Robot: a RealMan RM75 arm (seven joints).
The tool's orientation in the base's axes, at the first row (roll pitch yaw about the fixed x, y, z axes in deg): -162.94 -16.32 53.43
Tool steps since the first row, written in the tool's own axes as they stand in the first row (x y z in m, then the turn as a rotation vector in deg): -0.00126 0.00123 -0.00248 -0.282 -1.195 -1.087; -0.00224 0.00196 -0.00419 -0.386 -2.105 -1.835; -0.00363 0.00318 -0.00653 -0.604 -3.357 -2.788; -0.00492 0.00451 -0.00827 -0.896 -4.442 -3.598; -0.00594 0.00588 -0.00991 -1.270 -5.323 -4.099; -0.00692 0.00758 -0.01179 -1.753 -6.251 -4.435; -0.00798 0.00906 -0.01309 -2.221 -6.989 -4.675; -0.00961 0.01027 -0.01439 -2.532 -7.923 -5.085; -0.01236 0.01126 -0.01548 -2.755 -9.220 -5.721
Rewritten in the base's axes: 0.00047 -0.00256 0.00157 -1.055 -0.040 1.255; 0.00064 -0.00435 0.00266 -1.802 0.045 2.168; 0.00102 -0.00695 0.00408 -2.877 0.135 3.333; 0.00150 -0.00929 0.00494 -3.869 0.140 4.300; 0.00216 -0.01141 0.00577 -4.765 0.100 4.903; 0.00313 -0.01375 0.00674 -5.774 0.063 5.336; 0.00383 -0.01582 0.00722 -6.626 -0.020 5.633; 0.00398 -0.01820 0.00761 -7.536 0.051 6.185; 0.00330 -0.02124 0.00756 -8.675 0.283 7.071
